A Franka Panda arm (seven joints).
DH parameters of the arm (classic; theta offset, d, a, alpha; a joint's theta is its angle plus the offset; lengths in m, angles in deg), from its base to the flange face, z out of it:
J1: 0 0.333 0 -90
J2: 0 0 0 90
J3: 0 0.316 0.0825 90
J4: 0 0 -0.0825 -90
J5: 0 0.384 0 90
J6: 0 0 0.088 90
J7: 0 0.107 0 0
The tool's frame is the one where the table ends.
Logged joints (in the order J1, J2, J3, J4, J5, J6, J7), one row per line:
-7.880 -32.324 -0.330 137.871 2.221 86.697 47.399
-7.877 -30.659 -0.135 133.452 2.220 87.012 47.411
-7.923 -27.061 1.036 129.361 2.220 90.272 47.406
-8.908 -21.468 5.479 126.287 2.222 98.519 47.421
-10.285 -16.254 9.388 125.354 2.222 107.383 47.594
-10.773 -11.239 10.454 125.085 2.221 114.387 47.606
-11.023 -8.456 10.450 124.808 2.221 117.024 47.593
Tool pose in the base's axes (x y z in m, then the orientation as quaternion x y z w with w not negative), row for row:
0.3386 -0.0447 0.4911 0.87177 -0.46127 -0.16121 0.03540
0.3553 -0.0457 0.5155 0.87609 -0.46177 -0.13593 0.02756
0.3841 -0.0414 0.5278 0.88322 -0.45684 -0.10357 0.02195
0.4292 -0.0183 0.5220 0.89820 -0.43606 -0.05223 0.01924
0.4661 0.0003 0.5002 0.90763 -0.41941 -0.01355 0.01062
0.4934 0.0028 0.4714 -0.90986 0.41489 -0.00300 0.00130
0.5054 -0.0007 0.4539 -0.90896 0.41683 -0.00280 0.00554
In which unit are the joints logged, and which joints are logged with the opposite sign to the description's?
The joints are logged in degrees. Opposite sign: J4.
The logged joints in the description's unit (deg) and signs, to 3 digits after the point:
-7.880 -32.324 -0.330 -137.871 2.221 86.697 47.399
-7.877 -30.659 -0.135 -133.452 2.220 87.012 47.411
-7.923 -27.061 1.036 -129.361 2.220 90.272 47.406
-8.908 -21.468 5.479 -126.287 2.222 98.519 47.421
-10.285 -16.254 9.388 -125.354 2.222 107.383 47.594
-10.773 -11.239 10.454 -125.085 2.221 114.387 47.606
-11.023 -8.456 10.450 -124.808 2.221 117.024 47.593

